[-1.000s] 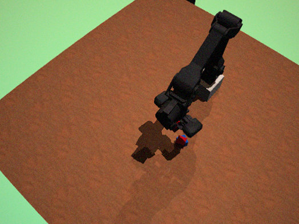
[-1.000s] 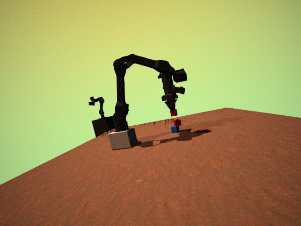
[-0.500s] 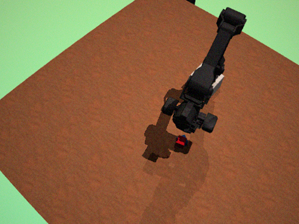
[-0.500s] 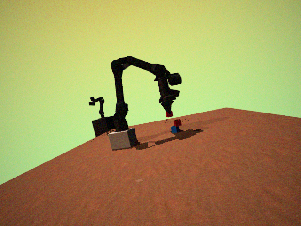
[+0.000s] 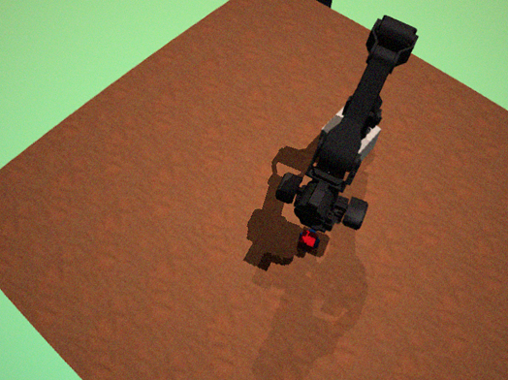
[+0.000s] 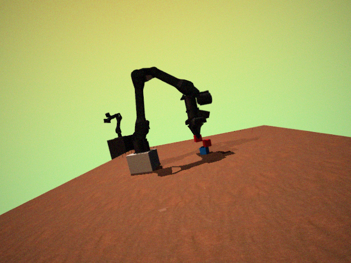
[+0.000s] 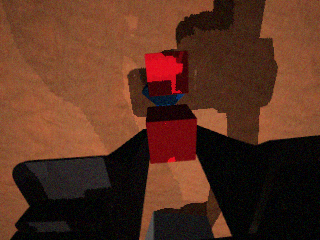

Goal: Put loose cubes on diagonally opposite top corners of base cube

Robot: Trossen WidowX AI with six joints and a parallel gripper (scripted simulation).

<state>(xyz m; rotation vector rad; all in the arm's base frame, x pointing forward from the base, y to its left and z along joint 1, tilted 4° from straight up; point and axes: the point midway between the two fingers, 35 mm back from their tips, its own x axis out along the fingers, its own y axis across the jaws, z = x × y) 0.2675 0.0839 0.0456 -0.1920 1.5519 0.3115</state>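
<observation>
Right now the blue cube is 70 mm below my gripper tip, 20 mm ahead of it and 10 mm to the left of it.
</observation>
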